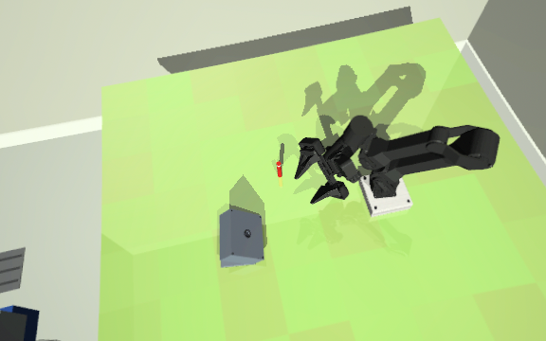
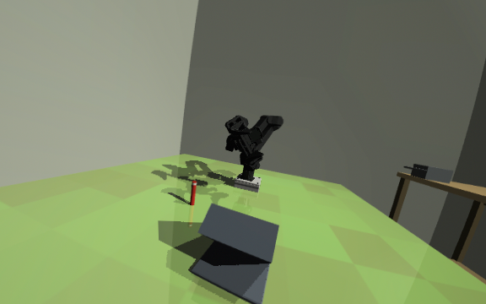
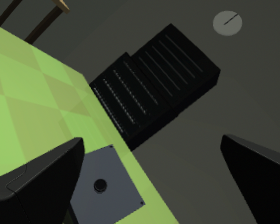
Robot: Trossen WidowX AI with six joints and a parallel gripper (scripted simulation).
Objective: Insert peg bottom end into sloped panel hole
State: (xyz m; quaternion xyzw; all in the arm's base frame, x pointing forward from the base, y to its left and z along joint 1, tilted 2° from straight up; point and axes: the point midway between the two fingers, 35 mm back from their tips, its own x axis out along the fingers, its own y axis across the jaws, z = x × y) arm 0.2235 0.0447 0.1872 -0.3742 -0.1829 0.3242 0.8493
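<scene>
Now: the red round peg 50 mm ahead of my gripper tip, 170 mm to the right of it and 170 mm below it. Also, from my gripper tip: grey sloped panel (180 mm ahead, 40 mm to the left, 170 mm below).
</scene>
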